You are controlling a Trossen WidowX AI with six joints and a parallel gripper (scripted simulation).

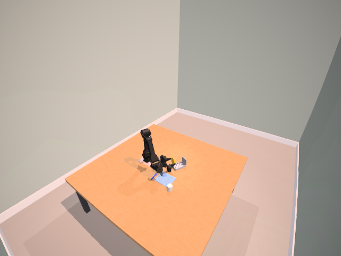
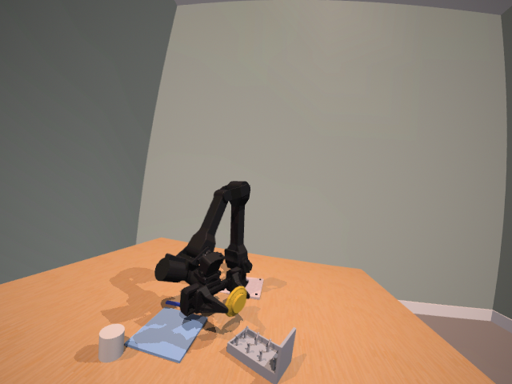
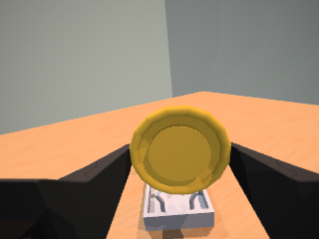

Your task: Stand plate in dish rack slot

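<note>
The yellow plate lies 10 mm to the right of my gripper tip. Also, from my gripper tip: grey dish rack: 20 mm ahead, 60 mm to the left, 80 mm below; then light blue mat: 30 mm ahead, 150 mm to the right, 100 mm below; then blue spoon: 70 mm behind, 190 mm to the right, 100 mm below.
</note>
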